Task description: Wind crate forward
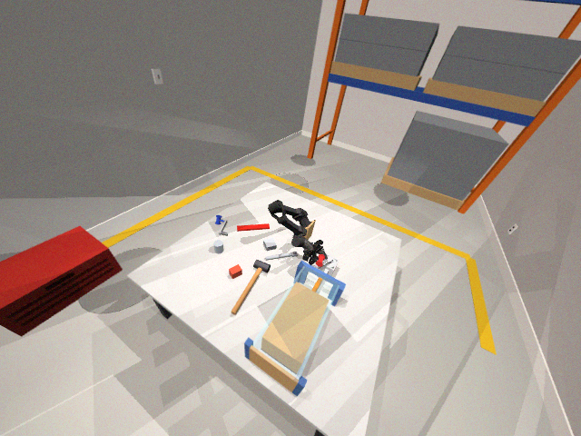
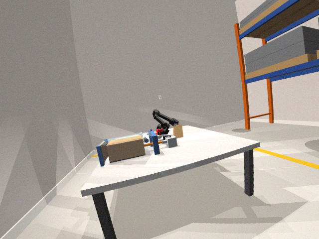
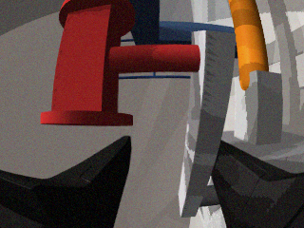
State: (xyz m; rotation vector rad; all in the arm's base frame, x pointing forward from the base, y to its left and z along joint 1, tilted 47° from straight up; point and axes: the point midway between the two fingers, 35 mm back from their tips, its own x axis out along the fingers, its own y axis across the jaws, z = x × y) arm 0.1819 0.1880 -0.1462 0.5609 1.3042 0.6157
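Now: gripper tip 10 mm short of the red-knobbed winch handle, 10 mm to the left of it and 10 mm above it. The rest, counted from my gripper tip: grey hand winch: 60 mm behind, 10 mm to the right, 100 mm below; then red knob: 50 mm ahead, 20 mm to the right, 20 mm above; then frame: 110 mm ahead, 30 mm to the left, 20 mm below.
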